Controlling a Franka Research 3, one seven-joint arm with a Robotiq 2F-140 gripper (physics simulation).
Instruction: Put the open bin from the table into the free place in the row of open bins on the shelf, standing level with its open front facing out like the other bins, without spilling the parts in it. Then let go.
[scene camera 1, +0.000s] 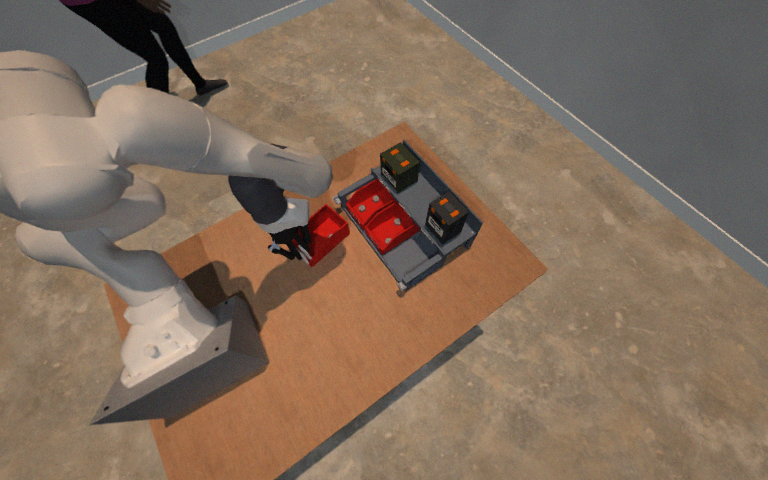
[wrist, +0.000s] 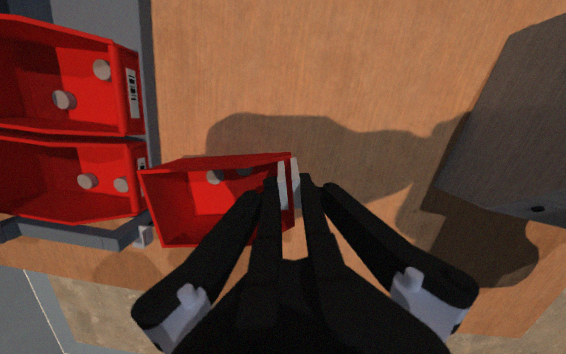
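Observation:
The open red bin (scene camera 1: 321, 234) (wrist: 207, 200) stands on the wooden table beside the shelf, with small grey parts inside. My gripper (scene camera 1: 303, 251) (wrist: 287, 169) is shut on the bin's end wall, on the side away from the shelf; a thin strip of red shows between the pads. The grey shelf (scene camera 1: 421, 271) (wrist: 70, 236) holds two red bins side by side: one (scene camera 1: 369, 195) (wrist: 110, 162) at the end near the loose bin, the other (scene camera 1: 380, 229) (wrist: 87, 85) next to it. The free place (scene camera 1: 408, 259) is on the other side of that second bin.
Two dark boxes with orange marks (scene camera 1: 399, 169) (scene camera 1: 446, 220) stand on the shelf behind the bin row. The grey robot base block (scene camera 1: 186, 367) (wrist: 515, 125) is on the table (scene camera 1: 317, 350) (wrist: 350, 60). A person (scene camera 1: 164, 45) stands beyond the table.

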